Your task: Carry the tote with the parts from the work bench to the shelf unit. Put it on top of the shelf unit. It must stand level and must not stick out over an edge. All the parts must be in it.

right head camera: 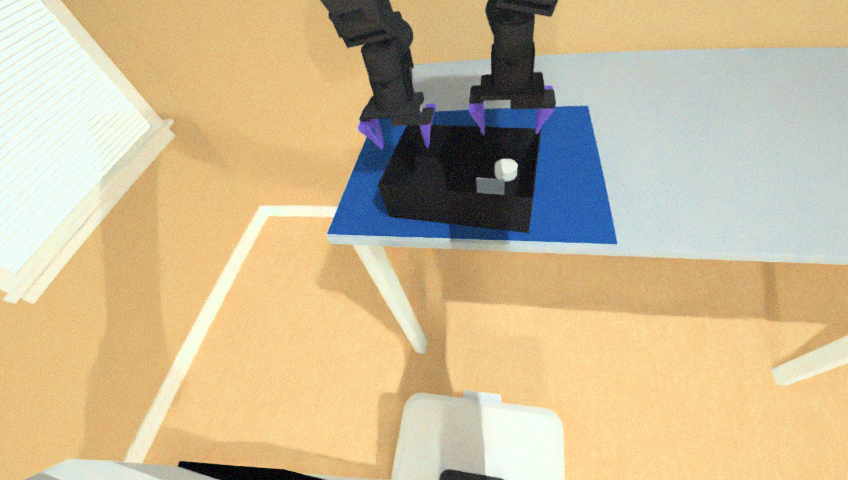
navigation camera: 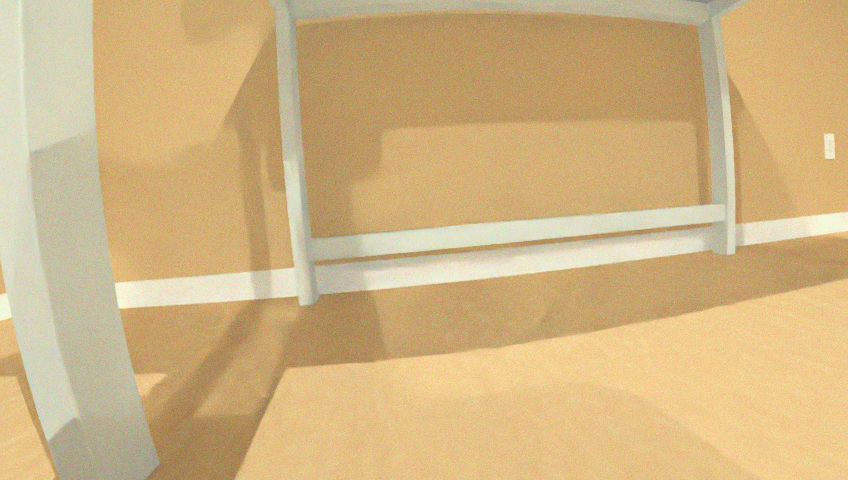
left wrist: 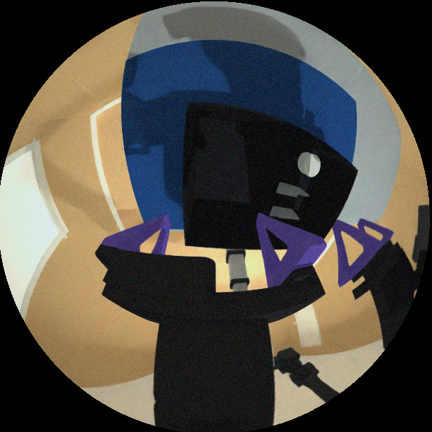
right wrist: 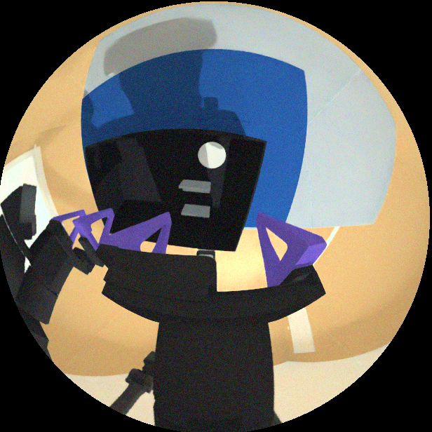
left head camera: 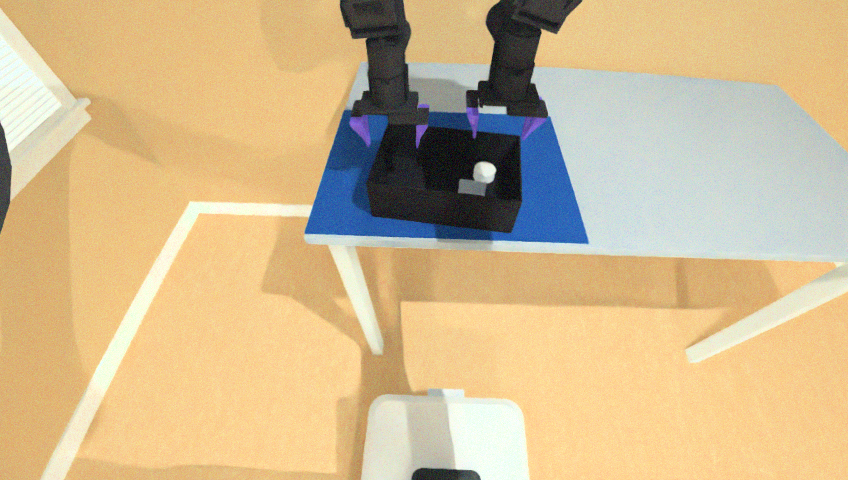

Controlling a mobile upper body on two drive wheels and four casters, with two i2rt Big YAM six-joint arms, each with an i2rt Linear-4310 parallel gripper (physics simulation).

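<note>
The black tote stands on the blue mat on the work bench. It holds a white round part and two grey parts, one beside the other. Dark parts inside cannot be made out. My left gripper is open and empty at the tote's upper-left corner in the head views. My right gripper is open and empty near its upper-right edge.
A white slatted unit, apparently the shelf unit, stands left. White tape marks the floor. A near bench leg rises at left in the navigation view; a far leg and crossbar stand by the wall.
</note>
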